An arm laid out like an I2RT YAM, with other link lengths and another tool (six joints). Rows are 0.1 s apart.
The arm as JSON. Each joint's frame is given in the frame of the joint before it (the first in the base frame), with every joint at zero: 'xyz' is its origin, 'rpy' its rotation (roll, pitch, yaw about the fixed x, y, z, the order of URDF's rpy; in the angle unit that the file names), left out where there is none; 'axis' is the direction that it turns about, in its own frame. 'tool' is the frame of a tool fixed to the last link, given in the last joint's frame.
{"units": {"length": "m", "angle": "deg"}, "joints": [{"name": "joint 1", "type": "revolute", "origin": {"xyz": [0.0, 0.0, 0.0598], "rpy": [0.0, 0.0, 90.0]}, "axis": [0.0, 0.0, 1.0]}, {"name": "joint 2", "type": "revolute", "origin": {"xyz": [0.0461, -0.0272, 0.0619], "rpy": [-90.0, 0.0, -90.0]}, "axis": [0.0, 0.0, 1.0]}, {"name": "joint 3", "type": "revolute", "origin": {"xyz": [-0.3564, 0.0, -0.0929], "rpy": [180.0, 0.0, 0.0]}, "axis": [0.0, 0.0, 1.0]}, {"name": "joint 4", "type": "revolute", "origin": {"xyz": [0.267, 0.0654, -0.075], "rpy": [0.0, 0.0, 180.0]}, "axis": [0.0, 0.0, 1.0]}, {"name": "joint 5", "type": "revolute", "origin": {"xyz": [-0.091, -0.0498, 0.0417], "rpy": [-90.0, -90.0, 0.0]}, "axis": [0.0, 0.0, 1.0]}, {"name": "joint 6", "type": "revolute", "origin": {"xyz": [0.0, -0.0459, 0.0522], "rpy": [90.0, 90.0, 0.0]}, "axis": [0.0, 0.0, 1.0]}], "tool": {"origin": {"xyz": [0.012, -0.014, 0.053], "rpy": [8.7, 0.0, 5.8]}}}
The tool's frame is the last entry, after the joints.
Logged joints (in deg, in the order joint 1, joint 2, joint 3, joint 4, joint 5, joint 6), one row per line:
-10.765 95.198 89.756 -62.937 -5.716 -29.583
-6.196 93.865 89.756 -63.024 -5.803 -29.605
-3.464 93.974 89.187 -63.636 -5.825 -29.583
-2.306 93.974 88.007 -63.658 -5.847 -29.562
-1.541 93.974 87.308 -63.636 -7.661 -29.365
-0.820 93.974 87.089 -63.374 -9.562 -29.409
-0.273 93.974 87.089 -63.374 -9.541 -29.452
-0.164 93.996 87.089 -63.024 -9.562 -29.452
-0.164 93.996 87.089 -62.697 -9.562 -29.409
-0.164 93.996 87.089 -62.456 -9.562 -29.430
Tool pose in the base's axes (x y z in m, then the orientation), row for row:
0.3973 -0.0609 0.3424 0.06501 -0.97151 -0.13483 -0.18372
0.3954 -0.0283 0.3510 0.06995 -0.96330 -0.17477 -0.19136
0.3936 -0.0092 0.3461 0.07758 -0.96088 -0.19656 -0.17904
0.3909 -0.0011 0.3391 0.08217 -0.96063 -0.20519 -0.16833
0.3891 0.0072 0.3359 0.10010 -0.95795 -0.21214 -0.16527
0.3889 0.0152 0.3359 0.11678 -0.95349 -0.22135 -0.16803
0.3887 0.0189 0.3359 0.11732 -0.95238 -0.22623 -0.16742
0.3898 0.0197 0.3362 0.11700 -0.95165 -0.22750 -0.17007
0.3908 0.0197 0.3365 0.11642 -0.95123 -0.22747 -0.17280
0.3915 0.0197 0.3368 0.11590 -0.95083 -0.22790 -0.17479
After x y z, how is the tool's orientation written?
As a quaternion, w x y z.
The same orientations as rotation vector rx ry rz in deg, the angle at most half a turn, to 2 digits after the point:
-167.99 -23.31 -31.77
-166.07 -30.13 -32.99
-164.90 -33.73 -30.73
-164.41 -35.12 -28.81
-162.24 -35.93 -27.99
-159.93 -37.13 -28.18
-159.70 -37.93 -28.07
-159.60 -38.15 -28.52
-159.59 -38.16 -28.99
-159.57 -38.25 -29.33

